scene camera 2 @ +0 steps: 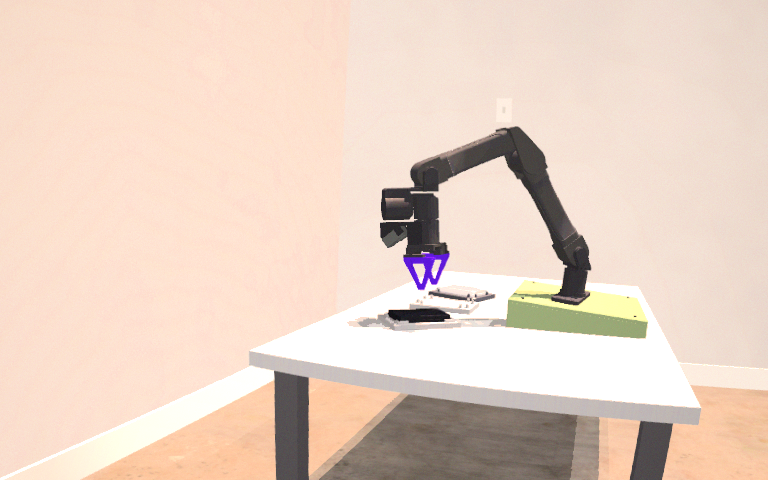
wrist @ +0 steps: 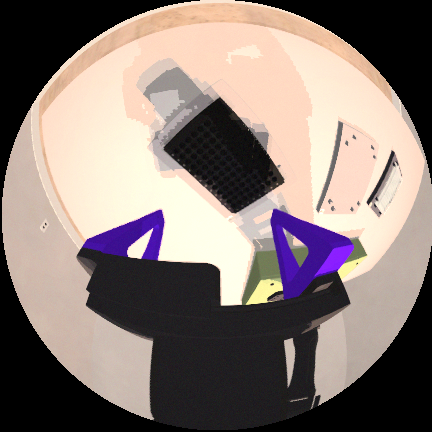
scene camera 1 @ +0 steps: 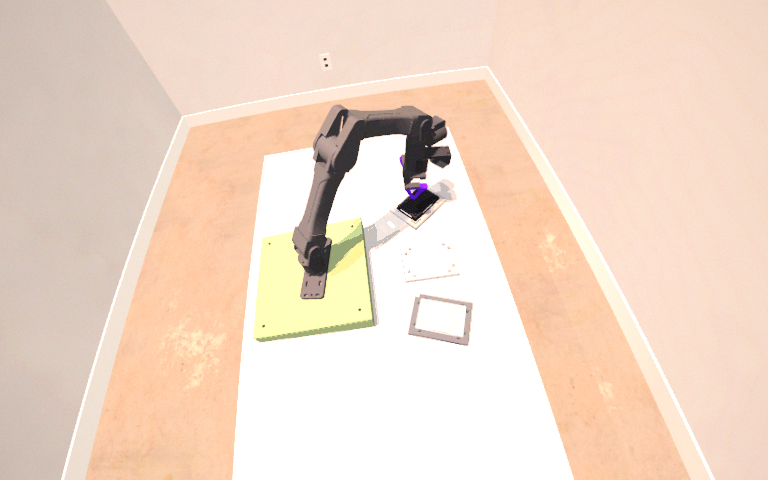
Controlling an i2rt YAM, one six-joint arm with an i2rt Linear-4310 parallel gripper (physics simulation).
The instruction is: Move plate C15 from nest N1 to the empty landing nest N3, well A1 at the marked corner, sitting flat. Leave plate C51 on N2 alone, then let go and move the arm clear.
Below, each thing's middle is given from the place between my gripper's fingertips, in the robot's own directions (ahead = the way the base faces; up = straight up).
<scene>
Right now the black perforated plate [scene camera 2: 423,315] is 20 mm ahead of my hand, 10 mm to the right of it and 70 mm below it. The rest, counted from my hand: pale plate [scene camera 1: 435,316] 80 mm ahead, 410 mm to the right, 70 mm below.
</scene>
